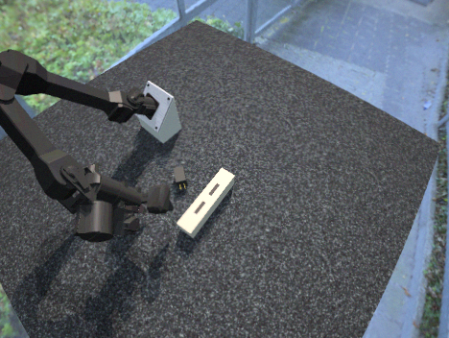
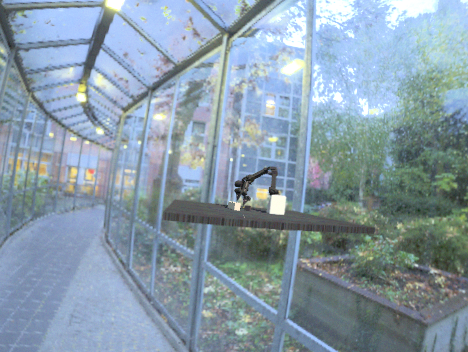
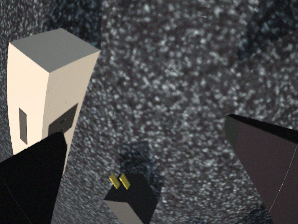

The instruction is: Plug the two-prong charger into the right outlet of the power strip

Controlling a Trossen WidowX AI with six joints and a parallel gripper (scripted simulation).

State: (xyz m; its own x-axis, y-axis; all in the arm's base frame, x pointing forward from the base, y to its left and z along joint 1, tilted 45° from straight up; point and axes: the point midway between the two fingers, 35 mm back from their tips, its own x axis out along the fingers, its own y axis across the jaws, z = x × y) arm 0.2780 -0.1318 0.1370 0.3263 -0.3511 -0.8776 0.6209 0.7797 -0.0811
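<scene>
Now: the two-prong charger 4 cm behind my gripper tip, 10 cm to the left of it and 3 cm below it.
</scene>
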